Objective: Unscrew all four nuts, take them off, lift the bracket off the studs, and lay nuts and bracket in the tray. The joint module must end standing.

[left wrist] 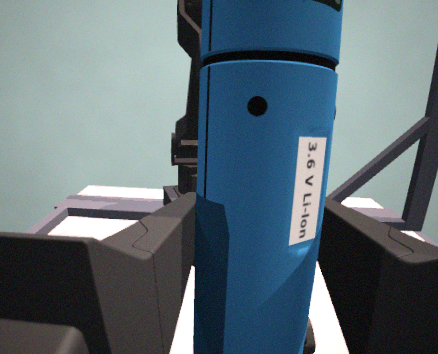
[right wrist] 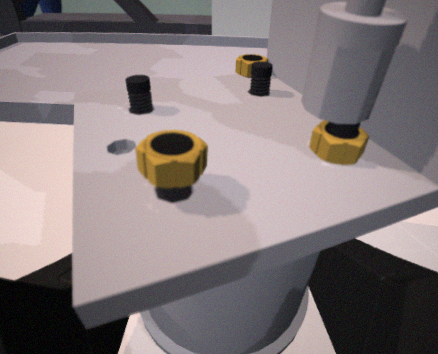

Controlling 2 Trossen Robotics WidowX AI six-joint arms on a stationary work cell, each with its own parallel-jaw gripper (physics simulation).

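Frame: origin at the left arm's base, x ahead, y left, z up, level; metres.
Where they show: left gripper, fingertip midpoint: point(left wrist: 254, 205).
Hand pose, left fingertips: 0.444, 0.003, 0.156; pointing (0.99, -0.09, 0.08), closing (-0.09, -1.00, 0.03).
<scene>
Things, the pixels of their top centre, and the offset from my left fingertips, as dx, dy, dz. "spot": a spot on its surface instead.
- blue power screwdriver at a spot on its surface: point(left wrist: 260, 150) spot: -0.031, +0.006, +0.027
- grey socket at a spot on its surface: point(right wrist: 352, 65) spot: -0.020, +0.000, -0.135
- yellow nut at its top centre: point(right wrist: 342, 129) -0.024, +0.003, -0.149
- bracket at a spot on its surface: point(right wrist: 200, 235) spot: +0.001, -0.024, -0.155
- third nut at its top centre: point(right wrist: 252, 57) -0.073, -0.014, -0.149
- tray at its top centre: point(right wrist: 135, 58) -0.260, -0.118, -0.205
- upright joint module at its top centre: point(right wrist: 229, 95) -0.032, -0.021, -0.146
- large grey surface at a spot on its surface: point(right wrist: 417, 100) spot: -0.023, +0.015, -0.142
My left gripper point(left wrist: 254, 205) is shut on the blue power screwdriver point(left wrist: 260, 150), labelled 3.6 V Li-Ion. In the right wrist view a grey socket point(right wrist: 352, 65) stands just over a yellow nut point(right wrist: 339, 146) on the bracket's right stud. Another nut point(right wrist: 172, 162) sits raised on the front stud, its lower side clear of the bracket point(right wrist: 200, 235). Two studs, one at the left point(right wrist: 140, 95) and one at the back point(right wrist: 260, 80), are bare. A third nut point(right wrist: 245, 66) lies behind the back stud, seemingly in the tray point(right wrist: 150, 39). My right gripper point(right wrist: 221, 229) is shut on the upright joint module point(right wrist: 225, 300) under the bracket.
The tray's near wall point(right wrist: 35, 112) meets the bracket's left edge in the right wrist view. A large grey surface point(right wrist: 417, 100) rises close behind the socket. In the left wrist view a dark mechanical part point(left wrist: 187, 100) stands behind the screwdriver, and a frame post point(left wrist: 422, 165) rises at the right.
</scene>
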